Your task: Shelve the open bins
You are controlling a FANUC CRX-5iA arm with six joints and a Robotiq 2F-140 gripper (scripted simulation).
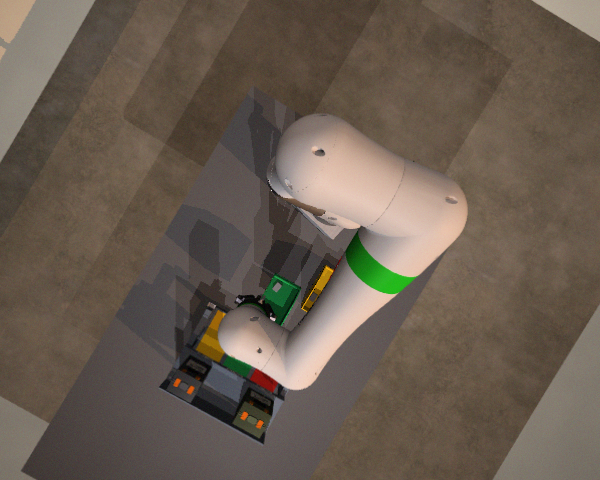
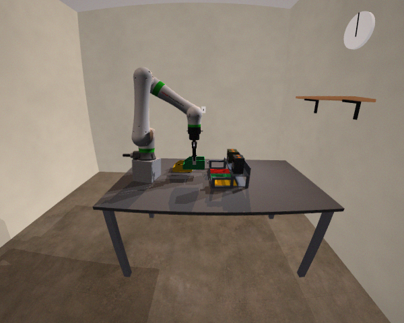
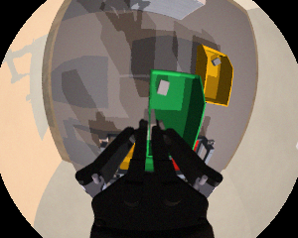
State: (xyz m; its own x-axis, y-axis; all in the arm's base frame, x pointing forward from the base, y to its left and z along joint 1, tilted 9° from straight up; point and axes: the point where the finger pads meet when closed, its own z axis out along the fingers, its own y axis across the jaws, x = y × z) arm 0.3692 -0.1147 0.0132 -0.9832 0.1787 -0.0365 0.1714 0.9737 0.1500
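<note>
My hand is 50 mm to the right of the green bin and 40 mm above it. Round my hand: yellow-marked place: 210 mm ahead, 110 mm to the right, 160 mm below; then red mark: 250 mm ahead, 120 mm to the left, 160 mm below; then yellow bin: 70 mm behind, 210 mm to the left, 120 mm below.
</note>
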